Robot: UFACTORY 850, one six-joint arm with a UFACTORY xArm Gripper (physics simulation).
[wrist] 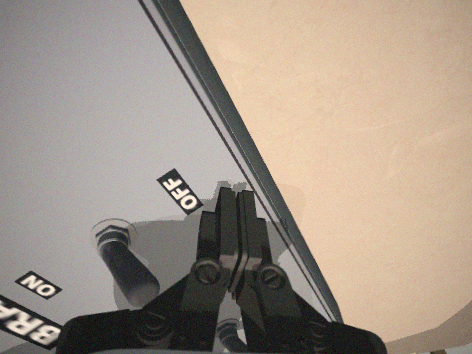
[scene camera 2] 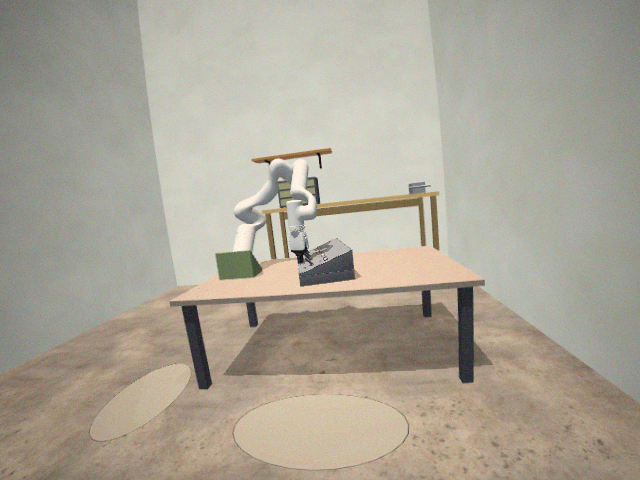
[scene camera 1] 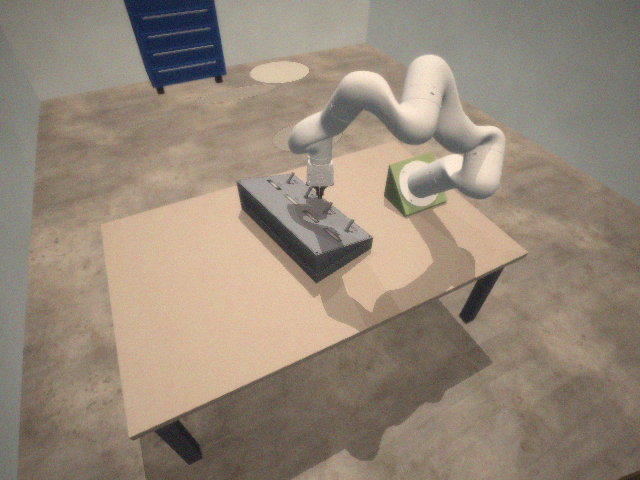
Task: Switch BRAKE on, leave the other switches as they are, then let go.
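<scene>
The grey sloped switch box (scene camera 1: 279, 232) (scene camera 2: 330, 271) (wrist: 100, 110) stands on the table, with several levers in a row. In the wrist view the BRAKE lever (wrist: 129, 275) stands left of my fingers, between the OFF label (wrist: 180, 192) and the ON label (wrist: 38, 285). The BRAKE name label (wrist: 30, 325) is partly cut off. Which way that lever is set I cannot tell. My gripper (scene camera 1: 319, 197) (scene camera 2: 300, 259) (wrist: 230, 208) is shut and empty, low over the box near its edge on the OFF side, apart from the BRAKE lever in the wrist view.
Another lever (wrist: 231, 332) shows partly behind my fingers. In scene camera 1, levers at the box's far end (scene camera 1: 290, 178) and near end (scene camera 1: 349, 225) stand up. The green wedge base (scene camera 1: 395, 193) (scene camera 2: 235, 265) of my arm stands on the table (scene camera 1: 206, 310) (scene camera 2: 392, 266).
</scene>
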